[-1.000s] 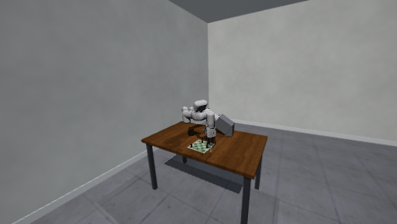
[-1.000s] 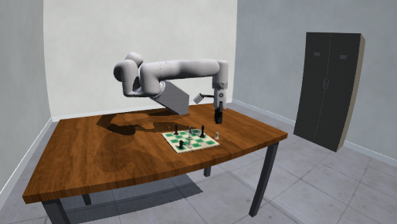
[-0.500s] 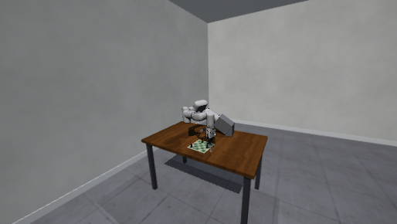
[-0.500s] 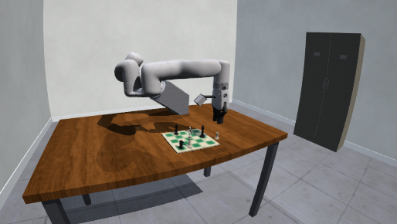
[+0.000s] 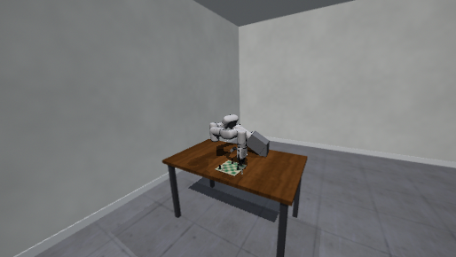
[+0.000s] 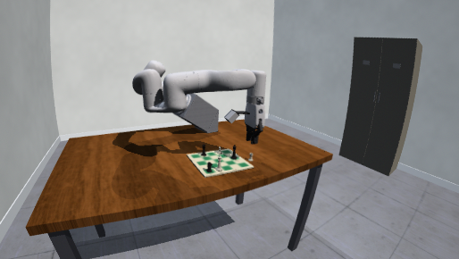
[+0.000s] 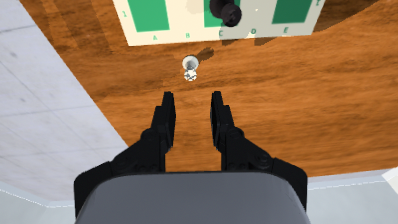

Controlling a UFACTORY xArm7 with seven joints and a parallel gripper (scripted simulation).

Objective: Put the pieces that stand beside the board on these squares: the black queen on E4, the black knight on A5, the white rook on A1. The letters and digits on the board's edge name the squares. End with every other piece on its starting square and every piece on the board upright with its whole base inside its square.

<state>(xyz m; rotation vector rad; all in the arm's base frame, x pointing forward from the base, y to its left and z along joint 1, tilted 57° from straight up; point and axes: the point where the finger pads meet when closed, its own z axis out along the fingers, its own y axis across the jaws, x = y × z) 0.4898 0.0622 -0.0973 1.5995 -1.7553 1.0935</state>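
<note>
Now: the white rook 9 cm below my hand. Round my hand: cream board 13 cm to the right, 10 cm below, 5 cm behind; then black queen 7 cm below, 6 cm to the right, 4 cm behind; then short black piece 16 cm to the right, 13 cm behind, 7 cm below.
</note>
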